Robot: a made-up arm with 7 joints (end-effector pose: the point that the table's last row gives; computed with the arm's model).
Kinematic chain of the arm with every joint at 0, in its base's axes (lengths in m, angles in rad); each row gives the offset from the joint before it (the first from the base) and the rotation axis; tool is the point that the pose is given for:
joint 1: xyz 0 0 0.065 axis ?
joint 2: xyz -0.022 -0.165 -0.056 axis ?
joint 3: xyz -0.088 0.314 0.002 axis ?
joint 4: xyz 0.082 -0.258 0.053 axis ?
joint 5: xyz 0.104 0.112 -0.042 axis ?
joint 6: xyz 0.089 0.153 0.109 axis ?
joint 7: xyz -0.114 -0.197 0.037 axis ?
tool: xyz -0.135 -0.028 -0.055
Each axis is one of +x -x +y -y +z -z.
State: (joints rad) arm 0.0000 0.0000 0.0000 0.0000 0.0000 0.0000 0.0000
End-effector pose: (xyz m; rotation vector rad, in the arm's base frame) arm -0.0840 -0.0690 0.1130 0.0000 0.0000 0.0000
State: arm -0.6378 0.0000 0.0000 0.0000 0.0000 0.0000 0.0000
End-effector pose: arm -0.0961 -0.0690 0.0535 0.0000 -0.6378 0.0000
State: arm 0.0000 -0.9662 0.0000 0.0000 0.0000 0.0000 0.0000
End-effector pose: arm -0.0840 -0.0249 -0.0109 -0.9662 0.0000 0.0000
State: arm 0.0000 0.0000 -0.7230 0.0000 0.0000 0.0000 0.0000
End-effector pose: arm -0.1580 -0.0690 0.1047 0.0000 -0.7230 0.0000
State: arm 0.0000 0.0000 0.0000 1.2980 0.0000 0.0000 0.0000
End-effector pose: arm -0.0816 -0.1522 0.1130 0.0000 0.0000 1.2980
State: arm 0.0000 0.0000 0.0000 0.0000 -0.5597 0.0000 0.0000
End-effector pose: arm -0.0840 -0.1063 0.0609 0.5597 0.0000 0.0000
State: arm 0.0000 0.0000 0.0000 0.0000 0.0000 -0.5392 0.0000
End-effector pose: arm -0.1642 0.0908 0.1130 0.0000 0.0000 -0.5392
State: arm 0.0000 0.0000 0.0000 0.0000 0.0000 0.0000 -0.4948
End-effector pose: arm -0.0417 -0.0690 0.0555 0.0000 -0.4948 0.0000
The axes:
joint 1: +y
joint 2: +x
joint 3: +y
joint 4: +z
joint 5: -x
joint 6: +z
joint 7: +y

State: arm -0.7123 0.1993 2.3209 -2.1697 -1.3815 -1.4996 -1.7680
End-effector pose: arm 0.1218 -0.0958 -0.2484 2.3624 0.6016 1.5658
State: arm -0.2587 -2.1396 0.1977 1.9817 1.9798 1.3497 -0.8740
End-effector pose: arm -0.1798 -0.2723 -0.3954 0.4050 -1.8482 -1.5825
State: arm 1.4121 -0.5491 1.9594 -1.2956 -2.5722 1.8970 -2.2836
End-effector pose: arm 0.0524 -0.5211 0.1402 0.4391 -1.4291 0.3420
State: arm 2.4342 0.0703 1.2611 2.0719 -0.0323 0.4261 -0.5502
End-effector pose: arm -0.0077 -0.0046 0.1669 -2.5374 -0.8913 1.6140
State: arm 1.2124 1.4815 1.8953 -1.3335 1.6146 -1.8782 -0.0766
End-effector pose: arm -0.2349 -0.0569 0.6353 -1.0383 0.5096 0.8611
